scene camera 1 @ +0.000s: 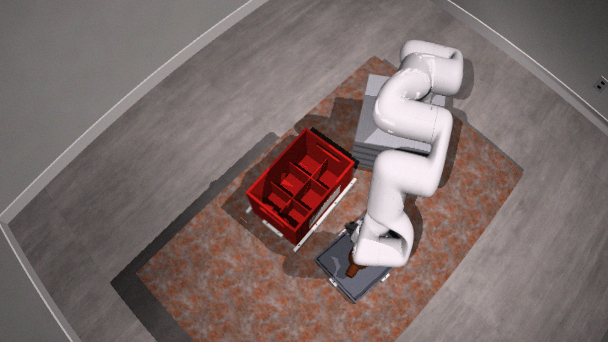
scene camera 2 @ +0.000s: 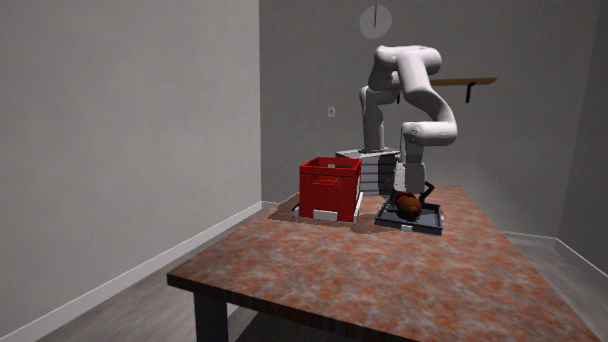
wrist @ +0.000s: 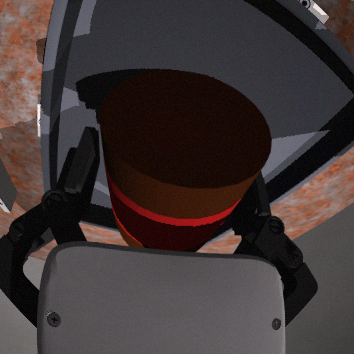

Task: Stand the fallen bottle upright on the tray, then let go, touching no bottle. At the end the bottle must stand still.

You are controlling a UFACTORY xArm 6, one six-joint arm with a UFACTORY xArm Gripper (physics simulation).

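Places are measured from the arm's base along level axes (x ahead, y down, z left), in centimetres.
Where they show: gripper, fingertip midpoint: (wrist: 169, 154); arm's base, origin of the base link: (scene camera 2: 374, 150).
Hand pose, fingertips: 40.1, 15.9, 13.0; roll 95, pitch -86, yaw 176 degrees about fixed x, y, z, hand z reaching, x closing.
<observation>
Each offset is from my fingertips to the centre of the thing, as dx, dy, dz. Level surfaces: height alone.
The brown bottle @(+3.4, -1.3, +0.7) (scene camera 1: 352, 270) (scene camera 2: 410, 206) (wrist: 185, 130) with a red band lies on its side in the dark grey tray @(+2.2, +1.6, +1.2) (scene camera 1: 330, 258) (scene camera 2: 434, 230) (wrist: 175, 40). Its neck points towards scene camera 2, and its round base faces the wrist camera. My gripper (scene camera 2: 410, 195) (wrist: 169, 154) is open, low over the tray, with one black finger on each side of the bottle. In the wrist view the right finger is partly hidden behind the bottle, so contact cannot be told. In scene camera 1 the arm covers the bottle's base end and most of the gripper.
A red crate @(-0.4, -5.9, -26.3) (scene camera 1: 253, 200) (scene camera 2: 327, 200) with dividers stands beside the tray, its walls higher than the tray's rim. White brackets edge the crate and tray. The grey robot pedestal (scene camera 1: 367, 117) (scene camera 2: 371, 175) stands behind them on the rust-coloured table @(dy +2.9) (scene camera 1: 225, 290) (scene camera 2: 350, 270).
</observation>
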